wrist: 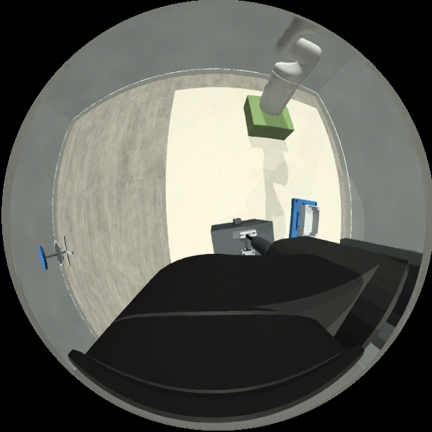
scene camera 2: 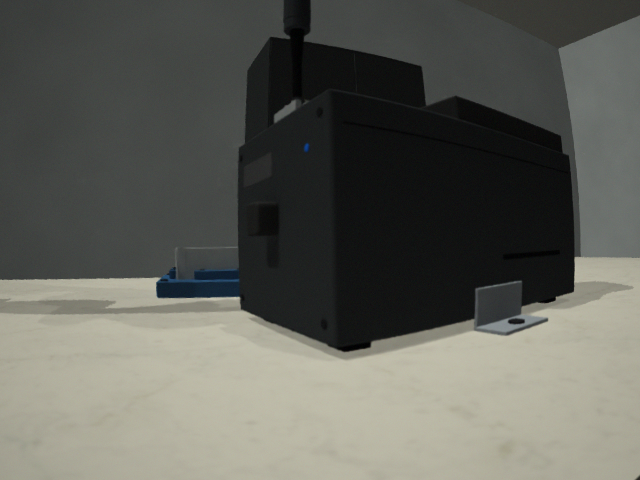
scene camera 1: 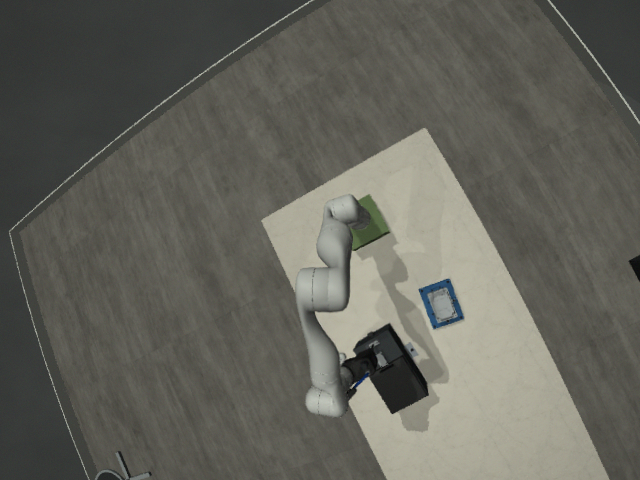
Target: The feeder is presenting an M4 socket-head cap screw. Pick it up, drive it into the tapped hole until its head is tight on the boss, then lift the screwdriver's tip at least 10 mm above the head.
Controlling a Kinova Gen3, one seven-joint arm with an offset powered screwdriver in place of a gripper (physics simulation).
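The black screw feeder (scene camera 1: pixel 402 388) (scene camera 2: pixel 413 222) (wrist: pixel 223 242) stands on the table. My screwdriver (scene camera 2: pixel 297 97) (wrist: pixel 248 236) points down, with its thin tip at the light metal pick-up block (scene camera 2: pixel 285 112) on the feeder's top front. Whether the tip touches a screw is too small to tell; no screw can be made out. In scene camera 1 the arm's black tool hides the tip. The blue fixture plate (scene camera 1: pixel 428 308) (scene camera 2: pixel 199 289) (wrist: pixel 295 216) lies apart from the feeder and bears a light grey housing (scene camera 1: pixel 443 304) (scene camera 2: pixel 206 258) (wrist: pixel 310 221). Its bosses and tapped hole cannot be made out.
The arm's base stands on a green block (scene camera 1: pixel 376 223) (wrist: pixel 269 131) at the table's far end. A tall black box (scene camera 2: pixel 341 69) rises behind the pick-up block. Small metal brackets (scene camera 1: pixel 410 349) (scene camera 2: pixel 497 308) stick out at the feeder's foot. A stool (scene camera 1: pixel 125 472) (wrist: pixel 43 257) stands on the floor.
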